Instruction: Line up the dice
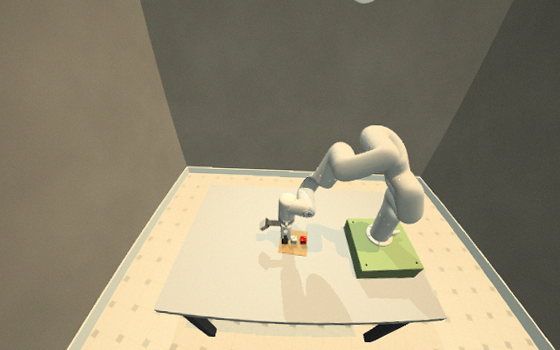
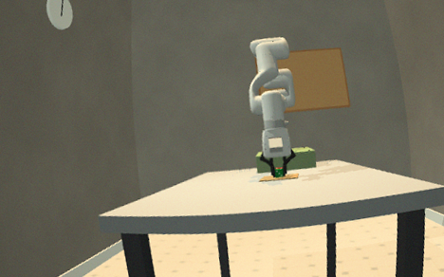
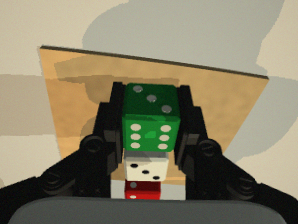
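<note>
Right now the green die is 1 cm below my hand. Round my hand: red die (9 cm behind, 1 cm to the left, 1 cm below); white die (4 cm behind, 1 cm to the left, 1 cm below); mat (4 cm behind, 3 cm below, 1 cm to the left).
</note>
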